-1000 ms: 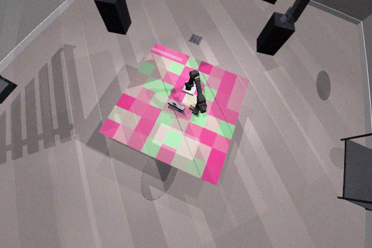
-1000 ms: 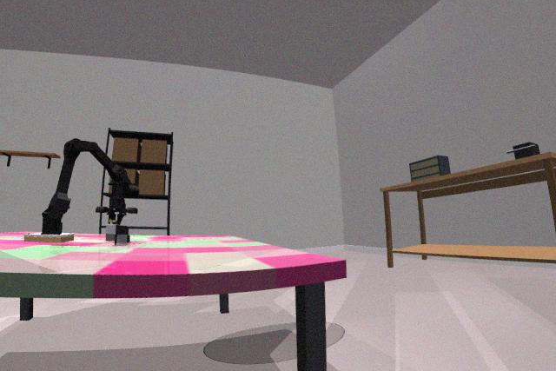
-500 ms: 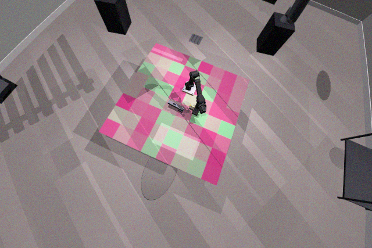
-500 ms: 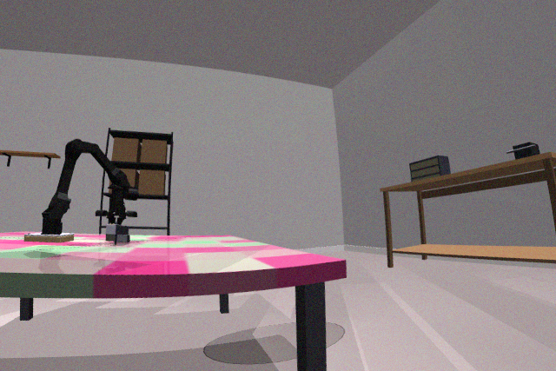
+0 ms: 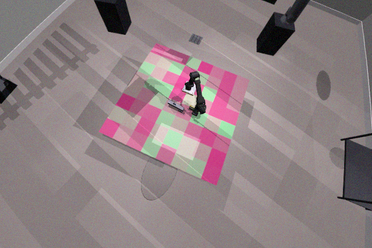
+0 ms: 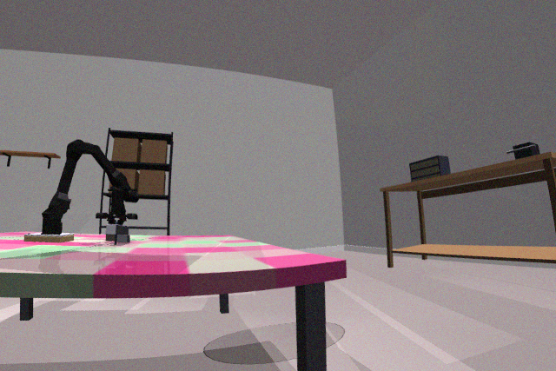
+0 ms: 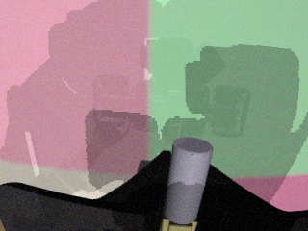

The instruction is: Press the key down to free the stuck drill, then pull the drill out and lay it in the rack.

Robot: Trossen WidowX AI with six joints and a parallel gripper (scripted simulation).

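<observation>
The drill is 10 mm behind my gripper tip, 40 mm to the right of it and 30 mm above it. From my gripper tip the other things lie so: grey fixture (10 mm ahead, 230 mm to the right, 20 mm above); then rack (20 mm behind, 50 mm to the right).
</observation>
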